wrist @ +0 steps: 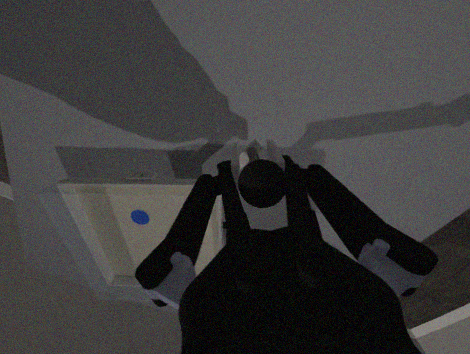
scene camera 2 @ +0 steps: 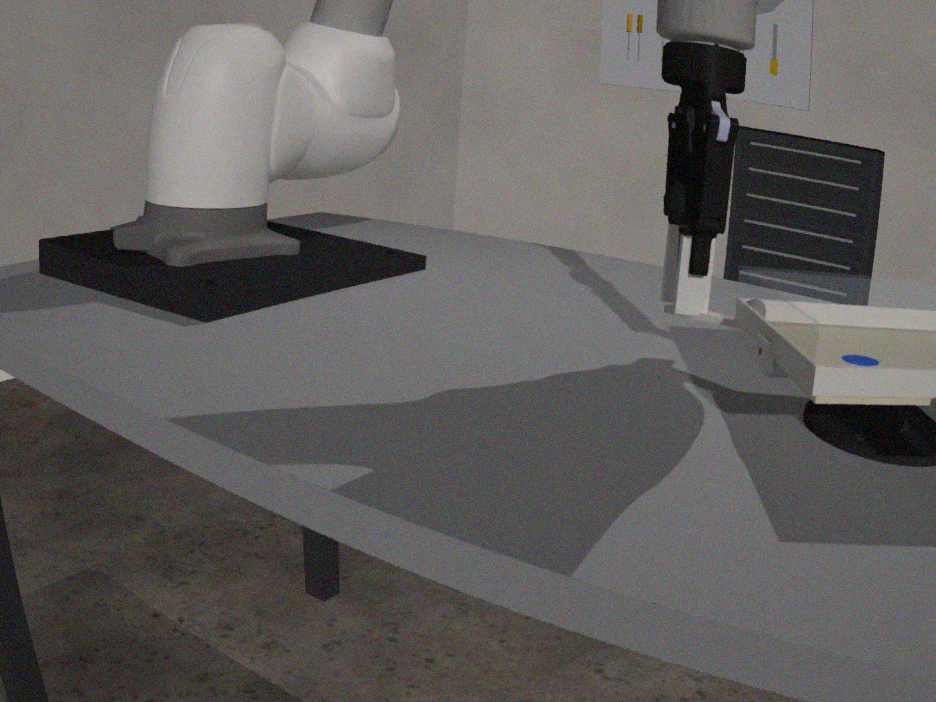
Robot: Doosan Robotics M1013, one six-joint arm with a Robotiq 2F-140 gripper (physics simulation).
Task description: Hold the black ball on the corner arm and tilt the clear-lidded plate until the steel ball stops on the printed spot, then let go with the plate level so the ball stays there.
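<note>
The clear-lidded plate (scene camera 2: 869, 383) (wrist: 130, 280), a shallow cream tray, stands above a round black base (scene camera 2: 869, 439) at the right of the scene view, where its right part is cut off. The blue printed spot (scene camera 2: 860, 360) (wrist: 140, 217) is on its floor. The steel ball (scene camera 2: 756, 306) is at the plate's far-left corner in the scene view, away from the spot; I cannot make it out in the wrist view. My gripper (scene camera 2: 700, 264) (wrist: 252, 152) points down beside that side, shut on the black ball (wrist: 261, 184). The fingers hide the ball in the scene view, and the corner arm is mostly hidden.
A pale upright piece (scene camera 2: 691, 296) stands at the fingertips. A dark slatted panel (scene camera 2: 805, 211) stands behind the gripper and plate. The robot's base sits on a black slab (scene camera 2: 340, 273) at the left. The table's curved edge (scene camera 2: 423, 545) runs along the front.
</note>
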